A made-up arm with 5 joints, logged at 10 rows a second.
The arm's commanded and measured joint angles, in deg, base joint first. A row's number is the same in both.
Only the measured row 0 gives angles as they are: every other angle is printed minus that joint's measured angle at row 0.
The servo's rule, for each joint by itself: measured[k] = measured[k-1] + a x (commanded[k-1-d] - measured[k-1]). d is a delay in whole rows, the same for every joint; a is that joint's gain. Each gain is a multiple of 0.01, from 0.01 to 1. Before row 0 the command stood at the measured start. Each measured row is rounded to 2 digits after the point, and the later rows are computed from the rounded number. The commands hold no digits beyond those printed.
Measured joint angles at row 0:
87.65 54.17 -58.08 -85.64 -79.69
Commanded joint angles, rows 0 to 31:
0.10 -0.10 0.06 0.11 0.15
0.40 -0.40 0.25 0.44 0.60
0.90 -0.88 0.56 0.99 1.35
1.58 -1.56 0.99 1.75 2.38
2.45 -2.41 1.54 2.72 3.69
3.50 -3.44 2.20 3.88 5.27
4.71 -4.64 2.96 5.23 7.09
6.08 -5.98 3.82 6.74 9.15
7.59 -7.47 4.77 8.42 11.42
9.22 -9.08 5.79 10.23 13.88
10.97 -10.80 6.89 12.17 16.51
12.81 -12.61 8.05 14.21 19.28
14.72 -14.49 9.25 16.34 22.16
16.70 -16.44 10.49 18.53 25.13
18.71 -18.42 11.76 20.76 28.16
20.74 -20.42 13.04 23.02 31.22
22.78 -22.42 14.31 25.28 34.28
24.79 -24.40 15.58 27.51 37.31
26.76 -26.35 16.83 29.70 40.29
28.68 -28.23 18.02 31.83 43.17
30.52 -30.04 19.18 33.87 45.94
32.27 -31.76 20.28 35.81 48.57
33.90 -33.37 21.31 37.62 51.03
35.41 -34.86 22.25 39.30 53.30
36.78 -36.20 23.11 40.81 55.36
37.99 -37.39 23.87 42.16 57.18
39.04 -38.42 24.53 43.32 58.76
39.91 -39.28 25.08 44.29 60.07
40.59 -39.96 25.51 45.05 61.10
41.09 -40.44 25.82 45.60 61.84
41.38 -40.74 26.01 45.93 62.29
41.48 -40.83 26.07 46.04 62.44
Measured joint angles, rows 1 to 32:
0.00 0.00 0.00 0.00 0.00
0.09 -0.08 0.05 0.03 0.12
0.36 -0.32 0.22 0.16 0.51
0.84 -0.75 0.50 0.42 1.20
1.49 -1.37 0.91 0.83 2.17
2.33 -2.16 1.43 1.42 3.42
3.36 -3.13 2.07 2.18 4.94
4.55 -4.28 2.81 3.13 6.70
5.90 -5.57 3.65 4.25 8.71
7.39 -7.01 4.58 5.54 10.93
9.00 -8.58 5.58 6.99 13.35
10.73 -10.27 6.67 8.60 15.94
12.56 -12.05 7.82 10.34 18.68
14.46 -13.90 9.01 12.20 21.53
16.43 -15.83 10.24 14.16 24.48
18.44 -17.80 11.50 16.21 27.50
20.46 -19.79 12.78 18.32 30.55
22.50 -21.79 14.05 20.48 33.61
24.52 -23.77 15.32 22.66 36.64
26.49 -25.73 16.57 24.84 39.63
28.42 -27.63 17.77 27.01 42.53
30.27 -29.46 18.94 29.14 45.33
32.03 -31.21 20.05 31.21 47.99
33.68 -32.85 21.10 33.20 50.48
35.20 -34.38 22.05 35.09 52.79
36.59 -35.76 22.93 36.86 54.90
37.82 -37.00 23.71 38.50 56.77
38.89 -38.08 24.39 39.99 58.40
39.79 -38.99 24.96 41.32 59.77
40.49 -39.73 25.42 42.48 60.86
41.02 -40.27 25.75 43.45 61.66
41.34 -40.63 25.97 44.22 62.18
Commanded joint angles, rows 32 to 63:
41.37 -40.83 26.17 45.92 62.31
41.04 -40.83 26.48 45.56 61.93
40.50 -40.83 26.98 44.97 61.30
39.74 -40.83 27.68 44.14 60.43
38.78 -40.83 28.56 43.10 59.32
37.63 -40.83 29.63 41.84 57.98
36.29 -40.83 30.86 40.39 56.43
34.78 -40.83 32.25 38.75 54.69
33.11 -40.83 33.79 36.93 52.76
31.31 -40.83 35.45 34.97 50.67
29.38 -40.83 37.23 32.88 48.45
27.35 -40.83 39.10 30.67 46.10
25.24 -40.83 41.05 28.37 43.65
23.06 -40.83 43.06 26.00 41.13
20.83 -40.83 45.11 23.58 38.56
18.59 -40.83 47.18 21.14 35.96
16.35 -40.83 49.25 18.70 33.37
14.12 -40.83 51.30 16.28 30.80
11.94 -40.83 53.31 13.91 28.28
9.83 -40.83 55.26 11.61 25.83
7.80 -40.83 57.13 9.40 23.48
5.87 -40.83 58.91 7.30 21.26
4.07 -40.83 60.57 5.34 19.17
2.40 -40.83 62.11 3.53 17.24
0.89 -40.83 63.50 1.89 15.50
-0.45 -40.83 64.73 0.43 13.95
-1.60 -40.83 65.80 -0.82 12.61
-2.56 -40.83 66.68 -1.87 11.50
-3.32 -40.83 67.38 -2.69 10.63
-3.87 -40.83 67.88 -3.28 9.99
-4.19 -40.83 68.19 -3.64 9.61
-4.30 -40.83 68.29 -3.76 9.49
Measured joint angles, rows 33 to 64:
41.46 -40.78 26.05 44.78 62.39
41.38 -40.82 26.15 45.13 62.32
41.08 -40.83 26.42 45.26 62.00
40.57 -40.83 26.88 45.17 61.43
39.84 -40.83 27.54 44.85 60.61
38.91 -40.83 28.39 44.31 59.55
37.78 -40.83 29.42 43.54 58.26
36.47 -40.83 30.62 42.56 56.76
34.98 -40.83 31.97 41.38 55.06
33.33 -40.83 33.48 40.00 53.17
31.55 -40.83 35.12 38.44 51.12
29.64 -40.83 36.87 36.72 48.93
27.62 -40.83 38.72 34.84 46.61
25.53 -40.83 40.65 32.83 44.18
23.36 -40.83 42.65 30.71 41.68
21.13 -40.83 44.69 28.50 39.12
18.89 -40.83 46.76 26.22 36.53
16.65 -40.83 48.83 23.89 33.94
14.42 -40.83 50.88 21.53 31.37
12.24 -40.83 52.90 19.17 28.84
10.12 -40.83 54.86 16.83 26.37
8.08 -40.83 56.74 14.53 24.00
6.14 -40.83 58.54 12.29 21.75
4.32 -40.83 60.22 10.14 19.63
2.63 -40.83 61.79 8.09 17.67
1.10 -40.83 63.21 6.17 15.89
-0.26 -40.83 64.47 4.39 14.30
-1.44 -40.83 65.57 2.77 12.91
-2.43 -40.83 66.49 1.33 11.75
-3.21 -40.83 67.23 0.08 10.83
-3.79 -40.83 67.77 -0.96 10.14
-4.14 -40.83 68.12 -1.79 9.71

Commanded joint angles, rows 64 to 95:
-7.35 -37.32 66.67 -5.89 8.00
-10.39 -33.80 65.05 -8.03 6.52
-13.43 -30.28 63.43 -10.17 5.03
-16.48 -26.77 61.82 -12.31 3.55
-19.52 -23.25 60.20 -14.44 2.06
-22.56 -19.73 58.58 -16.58 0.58
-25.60 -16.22 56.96 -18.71 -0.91
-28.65 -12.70 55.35 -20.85 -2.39
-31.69 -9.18 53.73 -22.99 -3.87
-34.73 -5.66 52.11 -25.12 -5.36
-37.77 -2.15 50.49 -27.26 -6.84
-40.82 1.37 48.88 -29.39 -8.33
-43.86 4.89 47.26 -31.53 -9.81
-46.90 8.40 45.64 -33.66 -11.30
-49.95 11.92 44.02 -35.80 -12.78
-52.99 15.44 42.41 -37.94 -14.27
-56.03 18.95 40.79 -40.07 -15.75
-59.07 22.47 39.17 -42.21 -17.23
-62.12 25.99 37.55 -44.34 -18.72
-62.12 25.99 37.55 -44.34 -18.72
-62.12 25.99 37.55 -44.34 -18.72
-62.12 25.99 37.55 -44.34 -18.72
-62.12 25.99 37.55 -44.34 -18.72
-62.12 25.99 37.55 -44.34 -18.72
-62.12 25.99 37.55 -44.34 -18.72
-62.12 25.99 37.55 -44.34 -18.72
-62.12 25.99 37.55 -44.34 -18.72
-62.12 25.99 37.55 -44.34 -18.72
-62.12 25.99 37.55 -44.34 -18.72
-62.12 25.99 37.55 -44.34 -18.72
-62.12 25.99 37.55 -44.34 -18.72
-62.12 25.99 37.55 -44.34 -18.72
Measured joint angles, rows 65 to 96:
-4.28 -40.83 68.26 -2.40 9.53
-6.98 -38.16 66.94 -3.48 8.28
-9.98 -34.85 65.37 -4.89 6.84
-13.02 -31.38 63.76 -6.53 5.36
-16.06 -27.88 62.15 -8.32 3.88
-19.10 -24.36 60.53 -10.22 2.39
-22.14 -20.84 58.91 -12.19 0.91
-25.18 -17.33 57.29 -14.21 -0.58
-28.23 -13.81 55.68 -16.27 -2.06
-31.27 -10.29 54.06 -18.35 -3.54
-34.31 -6.77 52.44 -20.45 -5.03
-37.35 -3.26 50.82 -22.56 -6.51
-40.40 0.26 49.21 -24.68 -8.00
-43.44 3.78 47.59 -26.80 -9.48
-46.48 7.29 45.97 -28.93 -10.97
-49.53 10.81 44.35 -31.06 -12.45
-52.57 14.33 42.74 -33.19 -13.94
-55.61 17.84 41.12 -35.32 -15.42
-58.65 21.36 39.50 -37.46 -16.90
-61.70 24.88 37.88 -39.59 -18.39
-62.07 25.72 37.61 -41.06 -18.66
-62.11 25.93 37.56 -42.08 -18.71
-62.12 25.98 37.55 -42.78 -18.72
-62.12 25.99 37.55 -43.26 -18.72
-62.12 25.99 37.55 -43.59 -18.72
-62.12 25.99 37.55 -43.82 -18.72
-62.12 25.99 37.55 -43.98 -18.72
-62.12 25.99 37.55 -44.09 -18.72
-62.12 25.99 37.55 -44.17 -18.72
-62.12 25.99 37.55 -44.22 -18.72
-62.12 25.99 37.55 -44.26 -18.72
-62.12 25.99 37.55 -44.28 -18.72

